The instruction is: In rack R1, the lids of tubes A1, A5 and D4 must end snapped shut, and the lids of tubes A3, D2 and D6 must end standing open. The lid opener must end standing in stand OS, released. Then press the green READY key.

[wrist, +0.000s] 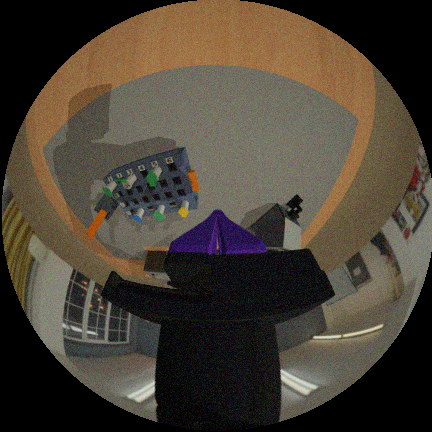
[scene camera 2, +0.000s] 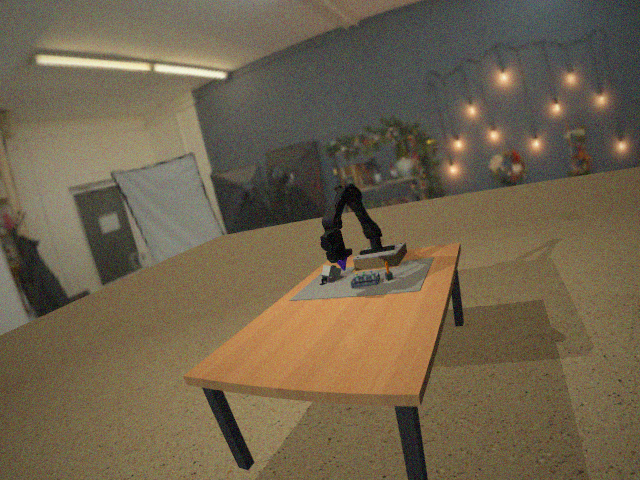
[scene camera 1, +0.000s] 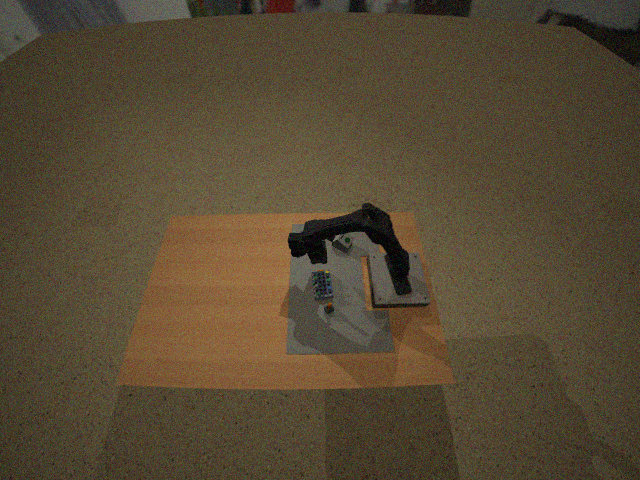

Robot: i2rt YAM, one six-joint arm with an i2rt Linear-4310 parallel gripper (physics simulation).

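Pixels of known places: gripper, fingertip midpoint: [wrist: 217, 214] [scene camera 2: 344, 270] [scene camera 1: 321, 260]; arm's base, origin of the base link: [scene camera 2: 377, 250] [scene camera 1: 397, 273].
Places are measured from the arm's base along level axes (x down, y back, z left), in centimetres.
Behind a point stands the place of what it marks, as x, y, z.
My gripper [scene camera 2: 343, 267] @[-1.7, -33.1, -11.9] [wrist: 217, 214] @[-1.7, -33.1, -11.9] is shut and empty, its purple fingertips together above the mat, between rack and key box. Rack R1 [scene camera 1: 324, 297] @[5.3, -34.6, 3.5] [scene camera 2: 364, 283] @[5.3, -36.8, -2.7] [wrist: 184, 159] @[5.3, -37.1, -8.6] is a blue block with numbered labels along one side and an orange piece at one end. Green and white parts stick up near its numbered side; blue, green and yellow ones along the opposite side. Which lids are snapped shut is too small to tell. The orange lid opener [scene camera 1: 329, 305] @[-2.3, -33.7, 9.5] [scene camera 2: 386, 267] @[-0.1, -34.1, 8.8] [wrist: 96, 224] @[-0.1, -33.4, 8.6] stands tilted in dark stand OS [scene camera 1: 329, 310] [scene camera 2: 389, 276] @[4.2, -35.3, 9.6] [wrist: 105, 204] @[3.8, -34.4, 7.9]. The green READY key [scene camera 1: 347, 240] @[-0.8, -18.8, -20.8] is hidden in the wrist view.
The grey key box [scene camera 1: 341, 245] @[1.1, -21.9, -19.5] [scene camera 2: 331, 272] @[1.0, -24.3, -21.6] [wrist: 270, 226] @[2.6, -23.4, -20.8] stands on the grey mat [scene camera 1: 310, 335] @[6.1, -43.4, 18.7] [scene camera 2: 320, 294] @[6.1, -41.4, -24.1] [wrist: 260, 115] @[6.1, -41.3, -19.1], with a small black part beside it [wrist: 294, 206] @[6.0, -24.1, -27.6]. The arm's base plate [scene camera 1: 382, 289] @[-0.2, -9.1, 6.1] [scene camera 2: 379, 259] @[1.6, -12.6, 2.5] lies across the mat's edge on the wooden table [scene camera 1: 217, 294] @[6.4, -83.8, -6.5] [scene camera 2: 320, 346] @[6.4, -94.1, -9.4].
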